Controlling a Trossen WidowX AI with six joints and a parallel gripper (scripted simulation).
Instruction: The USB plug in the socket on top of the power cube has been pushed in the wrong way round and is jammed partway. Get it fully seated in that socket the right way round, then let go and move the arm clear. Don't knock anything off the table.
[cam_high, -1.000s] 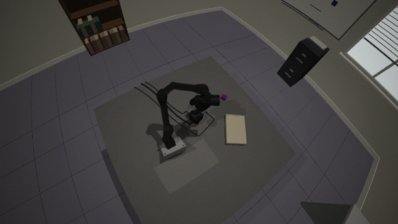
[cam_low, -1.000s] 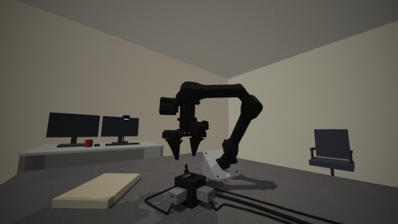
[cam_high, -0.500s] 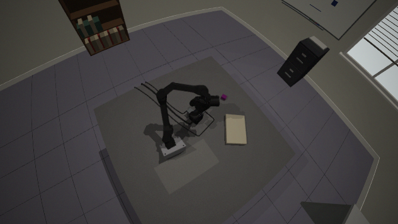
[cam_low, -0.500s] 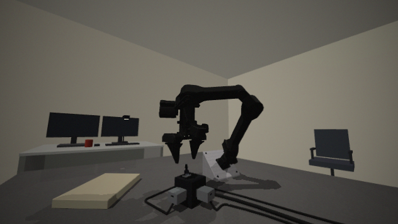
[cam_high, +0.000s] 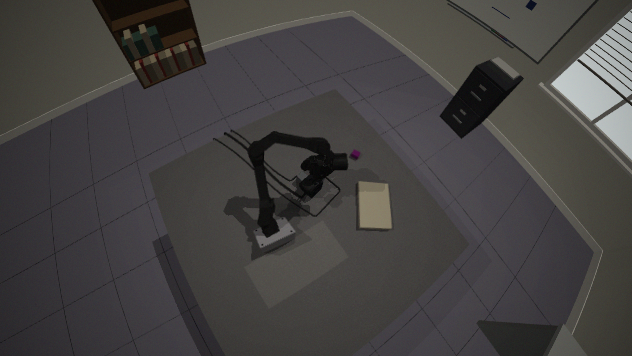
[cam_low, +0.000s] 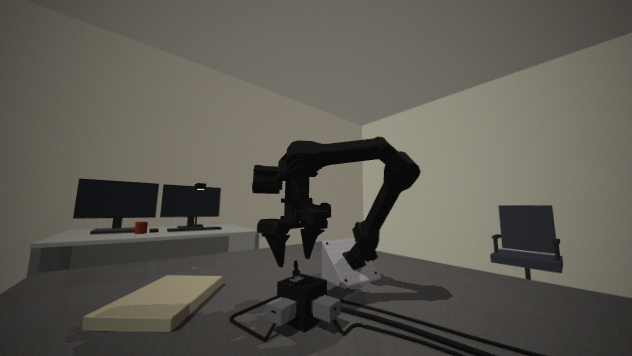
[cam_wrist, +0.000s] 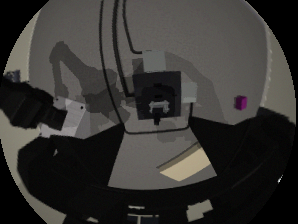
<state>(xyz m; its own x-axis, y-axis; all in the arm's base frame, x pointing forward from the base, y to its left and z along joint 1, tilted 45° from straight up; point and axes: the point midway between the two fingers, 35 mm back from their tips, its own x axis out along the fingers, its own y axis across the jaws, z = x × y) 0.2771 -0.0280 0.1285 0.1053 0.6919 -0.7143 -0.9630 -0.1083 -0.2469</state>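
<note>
Now: the dark USB plug 2 cm below my gripper tip and 1 cm to the left of it. Round my gripper tip: beige slab: 22 cm to the right, 22 cm ahead, 10 cm below; purple block: 33 cm ahead, 10 cm below, 7 cm to the left.
</note>
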